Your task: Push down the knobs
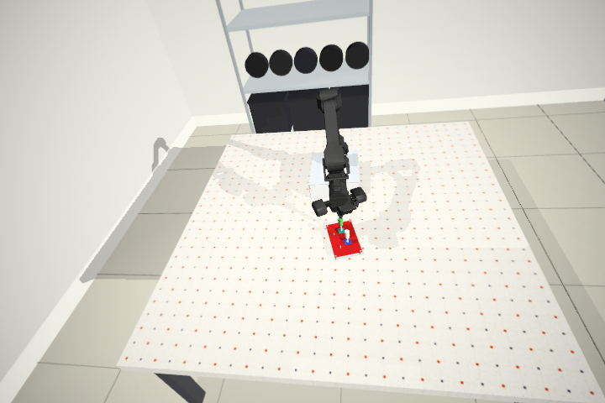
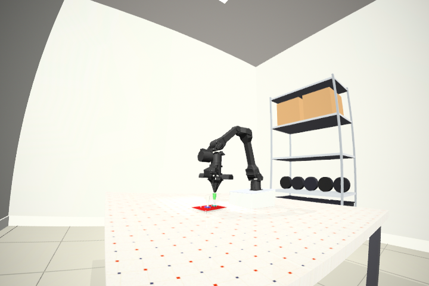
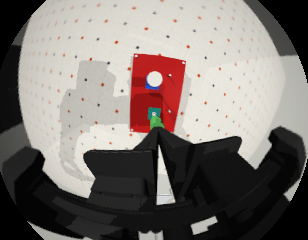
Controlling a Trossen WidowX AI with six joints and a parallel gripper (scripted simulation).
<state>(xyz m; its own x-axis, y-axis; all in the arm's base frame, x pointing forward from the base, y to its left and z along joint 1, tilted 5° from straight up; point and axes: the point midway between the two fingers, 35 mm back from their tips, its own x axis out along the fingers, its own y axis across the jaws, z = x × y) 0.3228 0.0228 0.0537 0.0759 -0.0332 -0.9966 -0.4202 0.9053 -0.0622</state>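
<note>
My gripper tip is now 20 mm above the green knob. From my gripper tip the other things lie so: pale knob 50 mm ahead, 30 mm below, 20 mm to the left.
</note>
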